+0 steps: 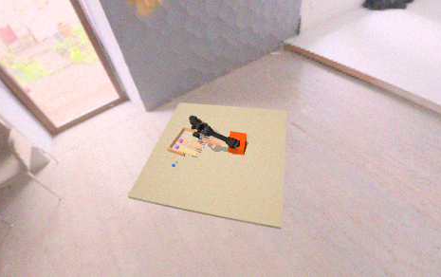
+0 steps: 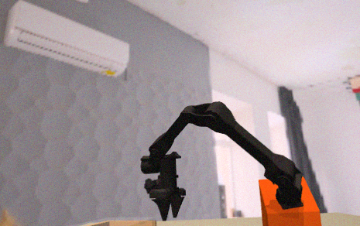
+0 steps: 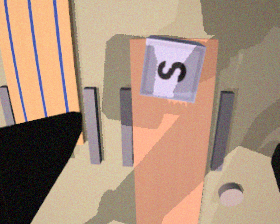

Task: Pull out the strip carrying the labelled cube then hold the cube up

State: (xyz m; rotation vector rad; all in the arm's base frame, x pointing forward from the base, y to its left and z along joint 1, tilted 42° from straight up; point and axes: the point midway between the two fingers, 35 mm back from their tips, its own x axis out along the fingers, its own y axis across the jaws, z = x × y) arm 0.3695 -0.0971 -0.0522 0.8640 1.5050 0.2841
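The labelled cube is 2 cm ahead of my gripper tip and 4 cm below it.
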